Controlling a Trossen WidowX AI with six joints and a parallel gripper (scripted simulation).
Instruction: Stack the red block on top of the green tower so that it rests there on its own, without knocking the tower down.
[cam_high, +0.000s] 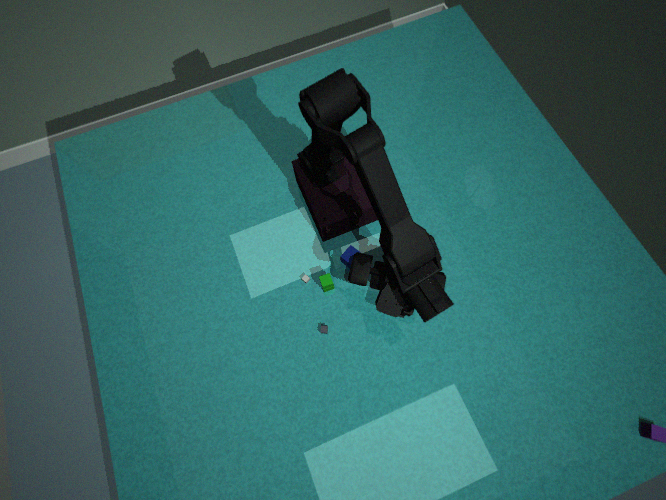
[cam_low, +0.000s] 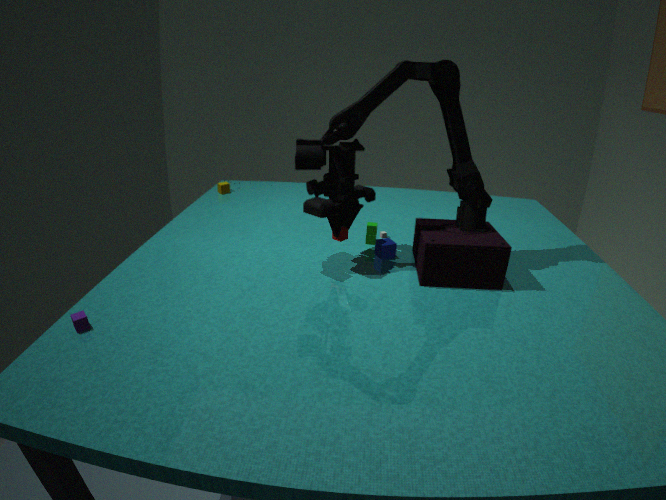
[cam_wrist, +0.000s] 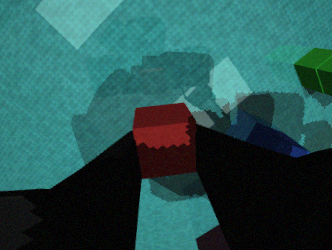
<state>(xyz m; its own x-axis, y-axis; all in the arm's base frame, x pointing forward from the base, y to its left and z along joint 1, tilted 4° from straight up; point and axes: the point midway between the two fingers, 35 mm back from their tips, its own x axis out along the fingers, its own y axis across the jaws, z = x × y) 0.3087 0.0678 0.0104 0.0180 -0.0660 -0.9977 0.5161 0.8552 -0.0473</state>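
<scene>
Right now the small white cube is 18 cm to the right of my gripper tip, 9 cm behind it and 6 cm below it. The rest, counted from my gripper tip: small grey cube 17 cm to the right, 6 cm below, 4 cm ahead; red block right at my gripper tip; blue block 10 cm behind, 6 cm to the right, 5 cm below.
</scene>
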